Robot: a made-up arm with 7 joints. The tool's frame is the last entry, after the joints. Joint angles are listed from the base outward.
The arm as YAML. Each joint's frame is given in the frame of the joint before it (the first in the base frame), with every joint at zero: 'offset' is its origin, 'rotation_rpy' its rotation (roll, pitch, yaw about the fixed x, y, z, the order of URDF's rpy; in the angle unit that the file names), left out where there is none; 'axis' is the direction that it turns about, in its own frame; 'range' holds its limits. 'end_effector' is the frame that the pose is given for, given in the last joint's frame.
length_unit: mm
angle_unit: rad
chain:
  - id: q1
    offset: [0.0, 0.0, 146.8]
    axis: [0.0, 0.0, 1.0]
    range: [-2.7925, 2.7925]
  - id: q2
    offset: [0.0, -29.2, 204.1]
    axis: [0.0, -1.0, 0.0]
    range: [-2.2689, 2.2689]
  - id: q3
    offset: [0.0, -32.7, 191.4]
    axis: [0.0, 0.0, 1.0]
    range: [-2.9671, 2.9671]
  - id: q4
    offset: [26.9, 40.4, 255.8]
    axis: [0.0, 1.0, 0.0]
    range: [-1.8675, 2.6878]
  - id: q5
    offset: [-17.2, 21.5, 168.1]
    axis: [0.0, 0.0, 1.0]
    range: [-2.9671, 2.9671]
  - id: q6
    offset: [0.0, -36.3, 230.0]
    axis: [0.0, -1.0, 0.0]
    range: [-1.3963, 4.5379]
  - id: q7
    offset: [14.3, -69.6, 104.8]
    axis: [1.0, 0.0, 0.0]
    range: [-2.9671, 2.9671]
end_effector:
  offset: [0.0, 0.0, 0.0]
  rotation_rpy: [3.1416, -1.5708, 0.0]
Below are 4 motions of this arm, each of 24 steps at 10 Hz.
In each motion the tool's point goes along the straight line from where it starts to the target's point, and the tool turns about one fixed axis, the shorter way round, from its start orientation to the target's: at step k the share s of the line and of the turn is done. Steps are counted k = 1, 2, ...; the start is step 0. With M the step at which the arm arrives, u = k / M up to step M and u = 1 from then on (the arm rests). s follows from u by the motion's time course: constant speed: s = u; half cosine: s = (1 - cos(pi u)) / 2; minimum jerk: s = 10 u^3 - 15 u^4 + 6 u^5.
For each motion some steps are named. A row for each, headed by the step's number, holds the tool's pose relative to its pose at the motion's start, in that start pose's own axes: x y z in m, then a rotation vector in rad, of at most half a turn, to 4 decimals.
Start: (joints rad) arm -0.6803 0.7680 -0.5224 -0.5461 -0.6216 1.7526 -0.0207
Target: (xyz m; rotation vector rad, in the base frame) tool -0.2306 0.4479 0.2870 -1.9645 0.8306 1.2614
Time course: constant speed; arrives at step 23
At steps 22, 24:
22: 0.3083 0.1918 -0.2238 -0.3849 0.3732 0.7200
24: 0.3223 0.2006 -0.2339 -0.4024 0.3902 0.7527

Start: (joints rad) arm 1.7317 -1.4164 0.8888 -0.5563 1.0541 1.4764 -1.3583
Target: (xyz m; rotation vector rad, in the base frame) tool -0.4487 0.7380 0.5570 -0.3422 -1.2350 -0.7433
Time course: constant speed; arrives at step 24
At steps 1, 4, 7, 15, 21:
1: -0.0098 -0.0206 -0.0071 0.0381 -0.0181 -0.0137
4: -0.0391 -0.0826 -0.0286 0.1522 -0.0723 -0.0548
7: -0.0684 -0.1445 -0.0500 0.2664 -0.1265 -0.0958
15: -0.1466 -0.3096 -0.1071 0.5708 -0.2711 -0.2054
21: -0.2053 -0.4334 -0.1500 0.7991 -0.3795 -0.2875

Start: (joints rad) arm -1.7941 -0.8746 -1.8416 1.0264 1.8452 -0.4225 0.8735
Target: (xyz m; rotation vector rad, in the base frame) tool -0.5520 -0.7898 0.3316 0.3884 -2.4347 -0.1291
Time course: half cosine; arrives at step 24
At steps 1, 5, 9, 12, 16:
1: -0.0003 -0.0001 0.0026 -0.0029 0.0034 -0.0039
5: -0.0073 -0.0015 0.0627 -0.0700 0.0826 -0.0938
9: -0.0218 -0.0044 0.1872 -0.2090 0.2469 -0.2801
12: -0.0353 -0.0071 0.3033 -0.3385 0.4000 -0.4538
16: -0.0529 -0.0107 0.4550 -0.5078 0.5999 -0.6807

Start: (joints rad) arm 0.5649 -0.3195 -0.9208 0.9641 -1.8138 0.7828 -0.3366
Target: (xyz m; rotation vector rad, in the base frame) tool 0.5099 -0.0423 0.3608 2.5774 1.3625 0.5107
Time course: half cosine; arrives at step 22
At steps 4, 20, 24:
4: 0.0053 -0.0460 -0.0268 0.1366 0.0820 0.0243
20: 0.0657 -0.5679 -0.3303 1.6857 1.0120 0.2997
24: 0.0670 -0.5797 -0.3372 1.7205 1.0329 0.3059

